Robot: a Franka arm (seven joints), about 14 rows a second.
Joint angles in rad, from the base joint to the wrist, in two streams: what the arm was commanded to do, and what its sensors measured. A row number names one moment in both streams.
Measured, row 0: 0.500 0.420 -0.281 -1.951 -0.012 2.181 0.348
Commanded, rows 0 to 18: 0.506 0.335 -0.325 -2.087 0.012 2.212 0.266; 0.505 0.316 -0.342 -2.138 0.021 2.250 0.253; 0.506 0.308 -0.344 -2.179 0.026 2.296 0.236; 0.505 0.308 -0.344 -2.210 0.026 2.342 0.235; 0.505 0.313 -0.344 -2.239 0.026 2.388 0.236; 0.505 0.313 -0.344 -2.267 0.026 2.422 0.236; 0.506 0.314 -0.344 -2.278 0.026 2.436 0.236; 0.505 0.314 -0.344 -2.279 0.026 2.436 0.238; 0.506 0.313 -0.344 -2.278 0.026 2.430 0.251; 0.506 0.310 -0.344 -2.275 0.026 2.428 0.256; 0.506 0.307 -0.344 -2.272 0.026 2.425 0.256; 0.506 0.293 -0.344 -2.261 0.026 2.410 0.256; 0.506 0.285 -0.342 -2.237 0.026 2.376 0.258; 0.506 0.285 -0.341 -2.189 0.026 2.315 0.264; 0.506 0.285 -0.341 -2.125 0.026 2.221 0.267; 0.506 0.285 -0.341 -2.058 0.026 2.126 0.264; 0.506 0.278 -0.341 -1.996 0.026 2.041 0.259; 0.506 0.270 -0.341 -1.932 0.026 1.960 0.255; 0.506 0.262 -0.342 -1.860 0.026 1.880 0.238
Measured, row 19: 0.504 0.277 -0.341 -1.984 0.007 2.026 0.262
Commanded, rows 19 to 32: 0.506 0.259 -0.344 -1.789 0.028 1.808 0.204; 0.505 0.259 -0.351 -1.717 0.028 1.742 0.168; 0.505 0.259 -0.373 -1.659 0.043 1.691 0.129; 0.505 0.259 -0.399 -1.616 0.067 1.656 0.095; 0.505 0.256 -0.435 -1.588 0.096 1.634 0.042; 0.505 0.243 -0.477 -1.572 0.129 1.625 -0.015; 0.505 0.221 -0.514 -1.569 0.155 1.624 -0.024; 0.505 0.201 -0.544 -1.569 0.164 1.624 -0.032; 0.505 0.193 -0.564 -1.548 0.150 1.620 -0.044; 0.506 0.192 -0.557 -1.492 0.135 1.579 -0.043; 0.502 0.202 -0.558 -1.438 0.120 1.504 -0.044; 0.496 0.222 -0.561 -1.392 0.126 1.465 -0.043; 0.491 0.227 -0.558 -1.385 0.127 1.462 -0.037; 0.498 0.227 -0.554 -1.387 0.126 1.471 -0.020
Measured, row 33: 0.499 0.198 -0.561 -1.430 0.130 1.496 -0.037
